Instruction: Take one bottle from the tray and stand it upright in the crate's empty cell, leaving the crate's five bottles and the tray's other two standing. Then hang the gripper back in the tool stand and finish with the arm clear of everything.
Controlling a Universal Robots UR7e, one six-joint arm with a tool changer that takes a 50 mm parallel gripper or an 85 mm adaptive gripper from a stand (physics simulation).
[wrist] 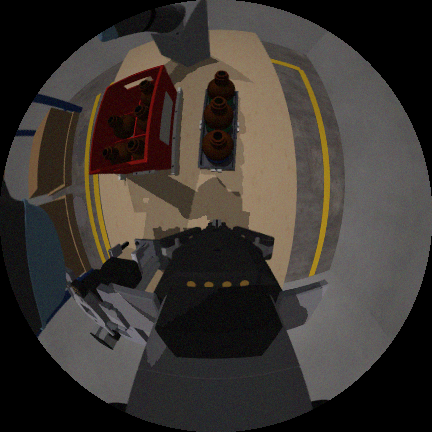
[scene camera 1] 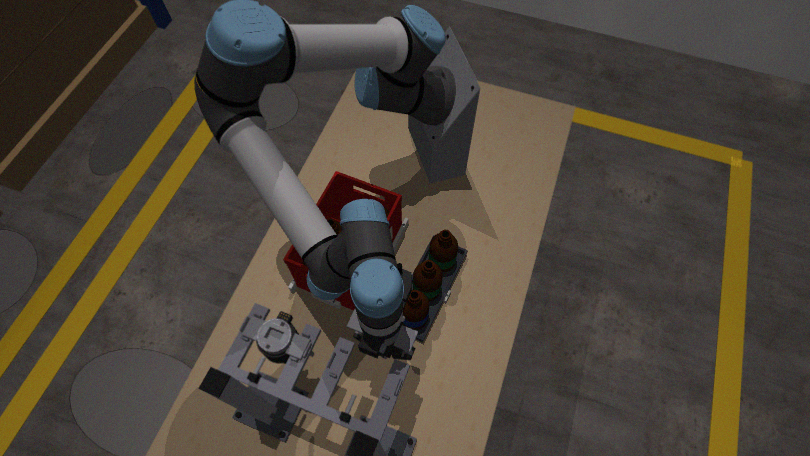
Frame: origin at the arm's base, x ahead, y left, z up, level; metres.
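Where they show: arm's base, link origin: (scene camera 1: 437, 96).
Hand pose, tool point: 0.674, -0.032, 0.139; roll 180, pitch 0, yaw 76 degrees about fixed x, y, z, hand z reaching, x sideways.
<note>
Each offset is from my tool point to the top centre of the thing, as dx, dy, dz. "spot": to the spot under its first point.
My gripper (scene camera 1: 387, 348) (wrist: 216, 223) is shut and empty; its tips meet in the wrist view. It hangs beside the right bay of the tool stand (scene camera 1: 396, 379) (wrist: 147, 255), outside it, on the tray side. Three brown bottles stand upright in a row on the grey tray {spot: -0.183, +0.104, -0.386} (scene camera 1: 439, 308) (wrist: 231, 163): a near bottle {-0.153, +0.041, -0.230} (scene camera 1: 416, 307) (wrist: 218, 146), a middle bottle {-0.233, +0.065, -0.230} (scene camera 1: 427, 277) (wrist: 218, 114) and a far bottle {-0.320, +0.096, -0.230} (scene camera 1: 443, 246) (wrist: 221, 87). The red crate {-0.300, -0.151, -0.214} (scene camera 1: 396, 208) (wrist: 162, 155) holds several upright bottles; its far left cell shows no bottle in the wrist view. The arm hides much of it in the scene view.
Another tool with a round coupling {+0.029, -0.195, -0.030} (scene camera 1: 274, 337) hangs in the stand's left bay. The robot's grey pedestal (scene camera 1: 444, 147) (wrist: 187, 45) stands behind the crate and tray. Cardboard boxes (wrist: 52, 150) stand beyond the yellow floor lines at the left.
</note>
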